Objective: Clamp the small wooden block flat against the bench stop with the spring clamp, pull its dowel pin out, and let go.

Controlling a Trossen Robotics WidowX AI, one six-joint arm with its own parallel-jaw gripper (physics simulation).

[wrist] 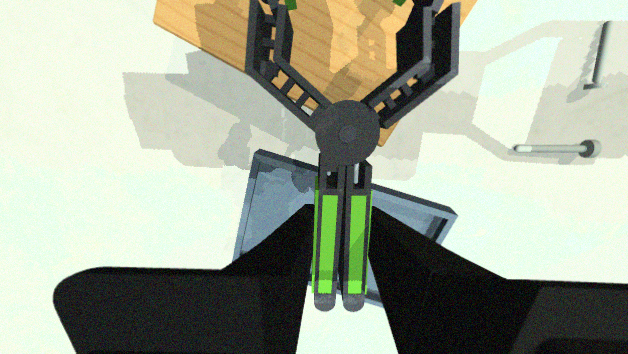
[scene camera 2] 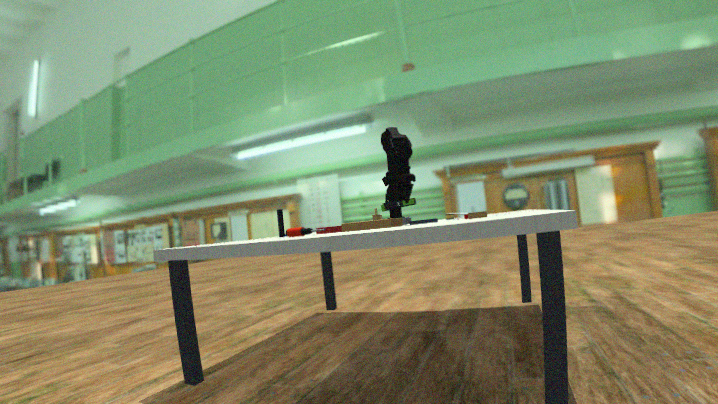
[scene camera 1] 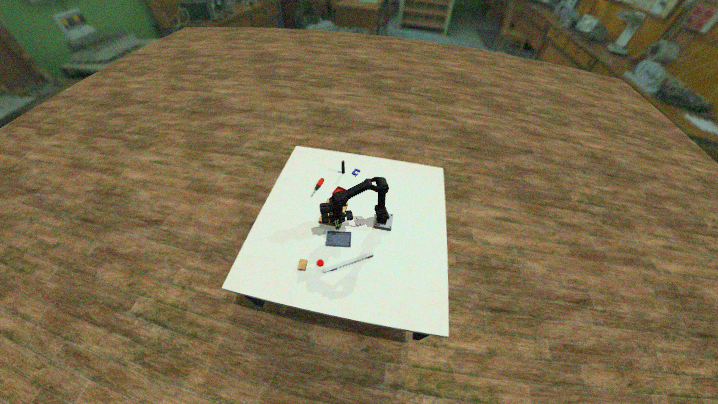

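Seen in the pictures: gripper, fingertip midpoint: [wrist: 338, 214] [scene camera 2: 406, 203] [scene camera 1: 336, 224]; arm's base, origin of the base link: [scene camera 1: 382, 219].
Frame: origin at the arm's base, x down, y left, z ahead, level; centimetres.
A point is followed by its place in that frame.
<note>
My gripper [wrist: 338, 214] {x -5.0, y 15.4, z 26.7 cm} [scene camera 1: 336, 222] {x -5.0, y 15.4, z 26.7 cm} is shut on the two green-padded handles of the dark spring clamp [wrist: 347, 132] {x -6.3, y 11.9, z 28.5 cm} [scene camera 2: 407, 202]. The handles are squeezed nearly together and the clamp's jaws are spread, pointing to the top of the wrist view. The clamp is over the near edge of a flat wooden board [wrist: 310, 55] {x 0.2, y 10.3, z 31.7 cm} [scene camera 2: 369, 224] {x 1.5, y 5.0, z 40.8 cm}. In scene camera 2 a small wooden piece with a thin upright pin [scene camera 2: 375, 216] {x -1.3, y 3.8, z 31.9 cm} stands on the board, left of the clamp. The small block and the bench stop cannot be told apart in the wrist view; the arm hides most of the board in scene camera 1.
A blue-grey tray [scene camera 1: 338, 239] {x 3.2, y 21.2, z 23.7 cm} [wrist: 280, 205] {x 3.2, y 21.2, z 28.7 cm} lies beside the board. A silver bar [scene camera 1: 346, 263] {x 1.3, y 36.2, z 13.4 cm}, red ball [scene camera 1: 320, 262] {x 1.7, y 40.1, z 28.6 cm} and tan block [scene camera 1: 302, 264] {x 1.3, y 44.8, z 38.3 cm} lie toward the front. A red tray [scene camera 1: 339, 189] {x 3.1, y -19.2, z 36.9 cm}, screwdriver [scene camera 1: 319, 183] {x 0.3, y -18.0, z 52.3 cm}, blue clamp [scene camera 1: 355, 172] {x 2.1, y -38.1, z 30.0 cm} and black post [scene camera 1: 342, 167] {x -3.5, y -35.9, z 40.0 cm} are behind. A metal pin [wrist: 555, 148] {x 2.7, y 6.9, z 15.1 cm} lies right.
</note>
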